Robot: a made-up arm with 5 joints. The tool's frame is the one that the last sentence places.
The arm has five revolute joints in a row. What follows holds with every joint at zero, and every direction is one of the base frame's. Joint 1 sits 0.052 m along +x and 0.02 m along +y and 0.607 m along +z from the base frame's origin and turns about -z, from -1.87 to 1.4 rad. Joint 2 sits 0.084 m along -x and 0.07 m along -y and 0.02 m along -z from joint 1 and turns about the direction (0.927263, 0.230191, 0.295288), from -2.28 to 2.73 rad. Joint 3 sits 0.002 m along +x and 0.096 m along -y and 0.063 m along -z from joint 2 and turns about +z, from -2.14 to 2 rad. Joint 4 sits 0.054 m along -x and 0.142 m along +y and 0.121 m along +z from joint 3 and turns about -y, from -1.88 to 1.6 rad. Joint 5 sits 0.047 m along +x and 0.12 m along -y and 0.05 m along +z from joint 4 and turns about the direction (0.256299, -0.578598, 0.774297), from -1.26 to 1.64 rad. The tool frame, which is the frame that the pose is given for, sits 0.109 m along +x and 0.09 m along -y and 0.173 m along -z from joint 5; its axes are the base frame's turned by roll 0.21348, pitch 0.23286 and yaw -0.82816 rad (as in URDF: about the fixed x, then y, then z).
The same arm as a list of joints. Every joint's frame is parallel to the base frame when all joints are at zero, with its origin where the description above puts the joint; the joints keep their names.
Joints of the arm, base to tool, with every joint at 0 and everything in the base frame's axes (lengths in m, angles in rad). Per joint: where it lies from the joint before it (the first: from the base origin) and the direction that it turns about. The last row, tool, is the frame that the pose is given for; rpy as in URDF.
joint 1: offset 0.052 0.02 0.607 axis -z
joint 2: offset -0.084 -0.07 -0.02 axis 0.927263 0.230191 0.295288
joint 3: offset 0.002 -0.096 -0.063 axis +z
joint 4: offset -0.054 0.142 0.121 axis -y
joint 5: offset 0.047 -0.12 0.05 axis 0.256299 -0.578598 0.774297
tool: offset 0.109 -0.09 -0.173 rpy 0.2135 0.2329 -0.8282
Joint limits (rad, base to tool): -1.87..1.4 -2.28..2.73 -2.14..2 -1.88..1.6 -1.26..1.64

